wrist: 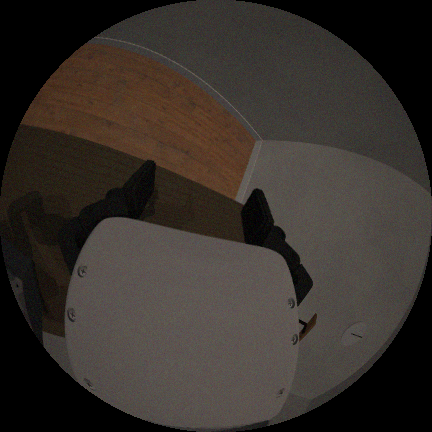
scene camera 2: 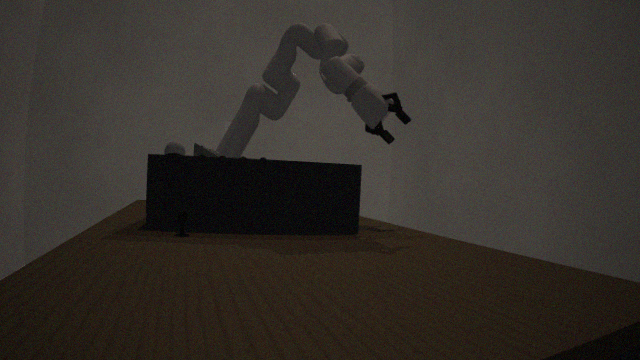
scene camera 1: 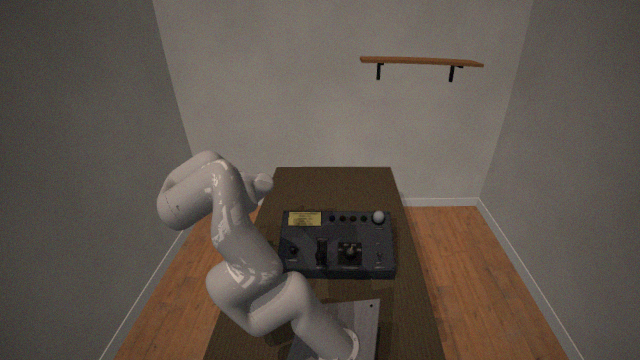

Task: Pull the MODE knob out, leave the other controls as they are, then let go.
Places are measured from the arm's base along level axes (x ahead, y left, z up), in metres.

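Pixels of known places: gripper, fingertip midpoint: (wrist: 201, 186) (scene camera 2: 400, 132); arm's base, link origin: (scene camera 1: 339, 350).
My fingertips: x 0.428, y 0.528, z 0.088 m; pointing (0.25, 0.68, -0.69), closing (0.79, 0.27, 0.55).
For each thing: its middle in the pictures, then the offset to it from my fingertips. "spot": a spot on its surface instead. Level surfaces: height alone.
- dark control box, body centre: (scene camera 2: 247, 193) (scene camera 1: 336, 244) dx +0.064, dy -0.412, dz -0.187 m
- small dark knob, body centre: (scene camera 1: 292, 249) dx -0.044, dy -0.249, dz -0.148 m
- slotted lever, body centre: (scene camera 1: 320, 255) dx -0.070, dy -0.377, dz -0.125 m
- square plate, body centre: (scene camera 1: 350, 252) dx +0.010, dy -0.483, dz -0.165 m
- small toggle, body centre: (scene camera 1: 379, 253) dx +0.023, dy -0.603, dz -0.160 m
- pale round knob, surface spot: (scene camera 2: 175, 148) spot: dx +0.205, dy -0.575, dz -0.088 m
- yellow label plate, surface spot: (scene camera 1: 304, 219) spot: dx +0.120, dy -0.252, dz -0.120 m
- table, surface height: dz -0.270 m
A dark control box (scene camera 1: 305, 236) (scene camera 2: 250, 197) stands on the table, and a bit of it shows at the left edge of the wrist view. On its top are a small dark knob (scene camera 1: 293, 250) at front left, a slotted lever (scene camera 1: 321, 254), a small stick in a square plate (scene camera 1: 350, 251), a small toggle (scene camera 1: 379, 256) at front right and a pale round knob (scene camera 1: 378, 217) (scene camera 2: 175, 148) at back right. The labels are too small to read, so I cannot tell which is MODE. My gripper (scene camera 2: 398, 130) (wrist: 201, 186) is open, high and off to one side of the box, touching nothing.
A yellow label plate (scene camera 1: 304, 219) and a row of small coloured lamps lie along the back of the box top. The table (scene camera 1: 330, 187) (scene camera 2: 300, 295) extends beyond the box. A wooden shelf (scene camera 1: 420, 61) is on the back wall. The arm base stands in front of the box.
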